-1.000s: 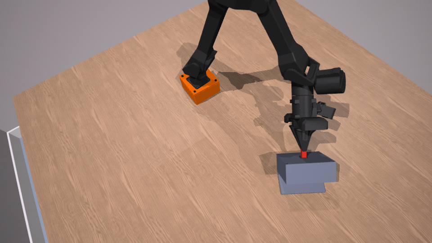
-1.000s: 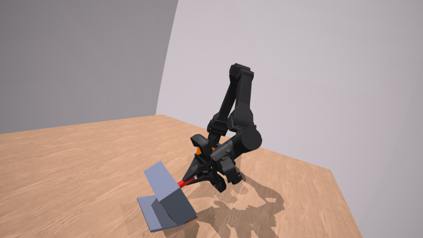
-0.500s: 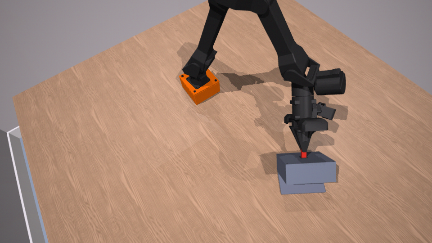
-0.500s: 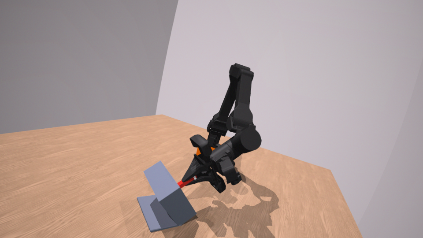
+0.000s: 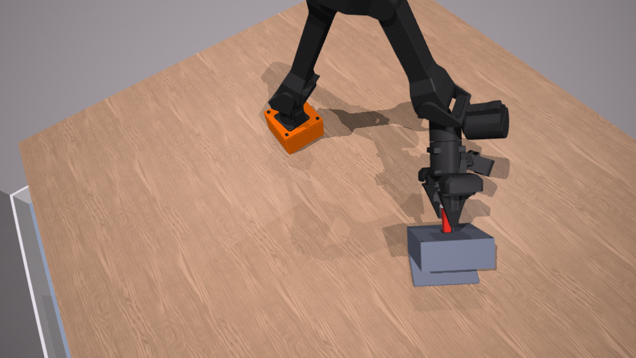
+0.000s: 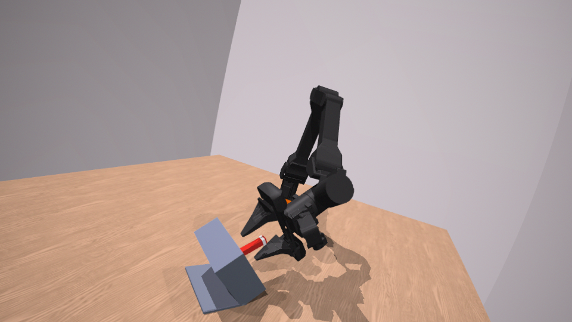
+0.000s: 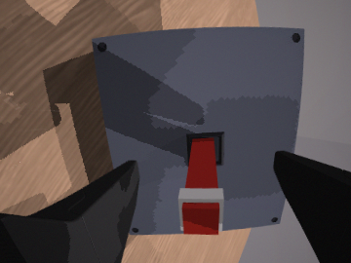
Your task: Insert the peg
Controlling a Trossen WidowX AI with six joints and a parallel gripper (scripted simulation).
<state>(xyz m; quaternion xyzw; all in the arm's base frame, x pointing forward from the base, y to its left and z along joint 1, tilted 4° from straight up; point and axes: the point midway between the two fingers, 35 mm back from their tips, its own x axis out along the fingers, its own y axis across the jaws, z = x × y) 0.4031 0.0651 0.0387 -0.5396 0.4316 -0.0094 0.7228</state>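
My gripper tip is 10 mm to the right of the red peg and 10 mm past it. Round my gripper tip: sloped panel: 30 mm ahead, 20 mm to the right, 20 mm below; then flat grey foot plate: 80 mm below, 50 mm ahead, 40 mm to the right.
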